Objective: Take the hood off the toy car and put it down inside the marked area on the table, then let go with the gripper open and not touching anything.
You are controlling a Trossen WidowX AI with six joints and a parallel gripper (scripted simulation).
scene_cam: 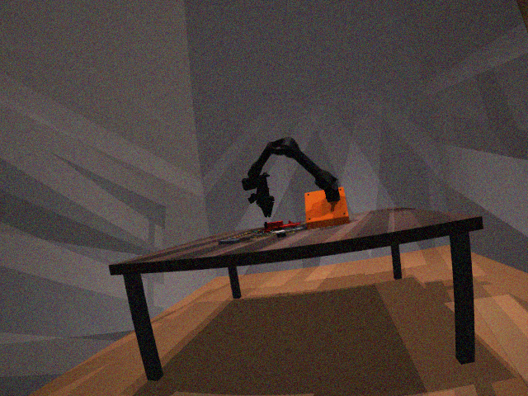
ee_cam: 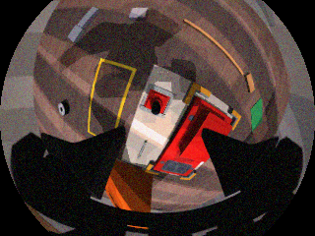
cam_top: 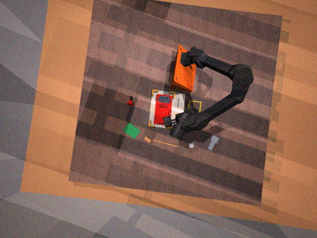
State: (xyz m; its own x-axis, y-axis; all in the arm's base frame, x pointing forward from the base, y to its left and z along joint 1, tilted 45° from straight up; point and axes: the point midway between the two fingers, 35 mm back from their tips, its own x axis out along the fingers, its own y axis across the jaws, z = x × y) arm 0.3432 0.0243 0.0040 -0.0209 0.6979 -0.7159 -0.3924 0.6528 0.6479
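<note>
Right now the hood is 10 cm to the right of my gripper tip, 4 cm below it and 1 cm behind it. Round my gripper tip: tan chip 17 cm to the right, 17 cm ahead, 8 cm below; thin stick 18 cm ahead, 8 cm below, 5 cm to the right; grey piece 27 cm to the left, 13 cm ahead, 8 cm below.
</note>
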